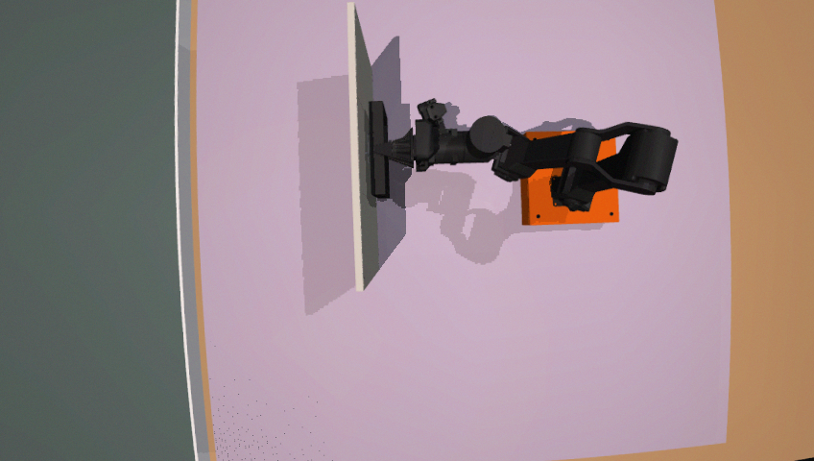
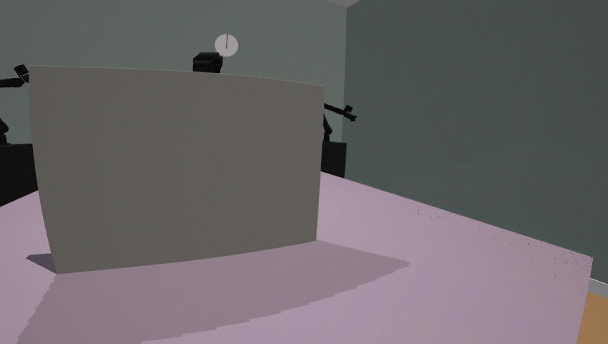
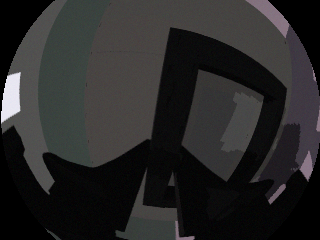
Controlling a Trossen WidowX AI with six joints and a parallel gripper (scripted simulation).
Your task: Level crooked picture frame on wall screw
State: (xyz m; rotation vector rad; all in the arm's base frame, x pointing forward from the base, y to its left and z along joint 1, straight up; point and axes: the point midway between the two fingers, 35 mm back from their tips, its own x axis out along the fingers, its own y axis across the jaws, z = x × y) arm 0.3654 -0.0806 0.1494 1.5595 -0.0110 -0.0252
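Now: the picture frame 5 cm below my gripper tip. From my gripper tip the other things lie so: wall panel: 6 cm below, 2 cm ahead.
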